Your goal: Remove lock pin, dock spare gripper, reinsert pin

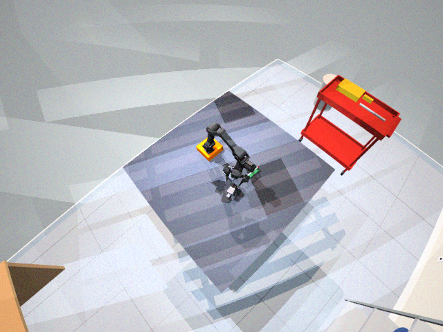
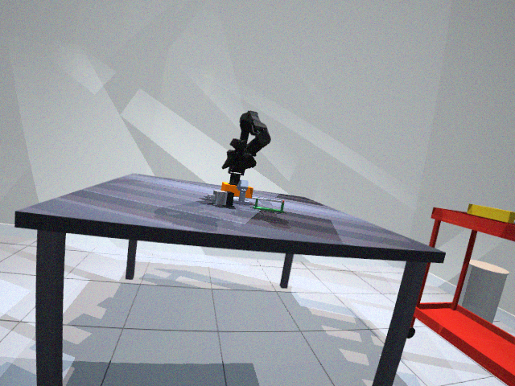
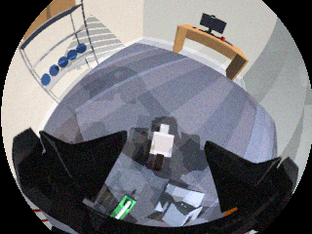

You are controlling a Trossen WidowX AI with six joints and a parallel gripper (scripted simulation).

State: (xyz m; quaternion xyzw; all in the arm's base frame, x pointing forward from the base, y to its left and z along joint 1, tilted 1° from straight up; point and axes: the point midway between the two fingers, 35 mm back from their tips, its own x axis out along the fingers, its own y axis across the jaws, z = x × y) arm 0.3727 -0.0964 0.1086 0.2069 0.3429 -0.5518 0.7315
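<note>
My gripper tip is now 10 mm to the left of the spare gripper and 120 mm above it. From my gripper tip the other things lie so: green cradle 10 mm ahead, 220 mm to the left, 130 mm below; then mount 100 mm behind, 110 mm to the left, 100 mm below.
</note>
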